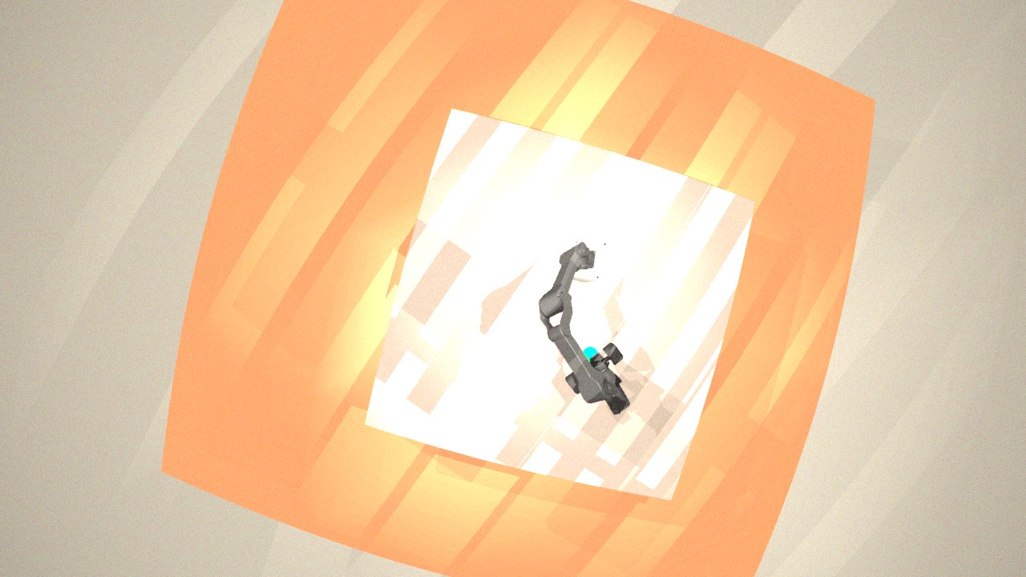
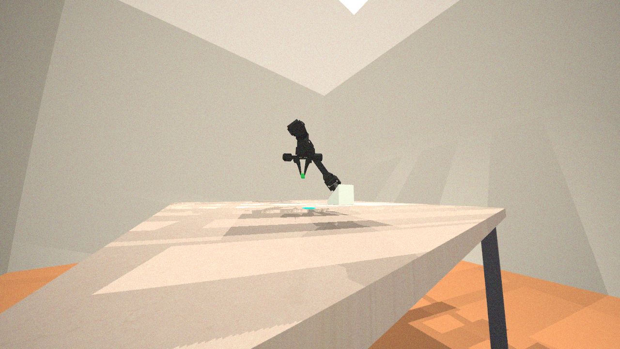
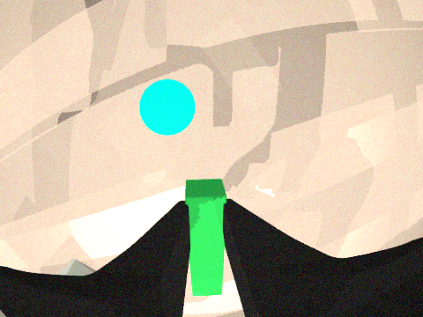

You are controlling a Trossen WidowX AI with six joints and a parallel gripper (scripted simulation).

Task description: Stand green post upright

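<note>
Right now my gripper tip is 150 mm above the cyan circle and 50 mm to the right of it. Also, from my gripper tip: green post 20 mm to the right, 20 mm behind.
</note>
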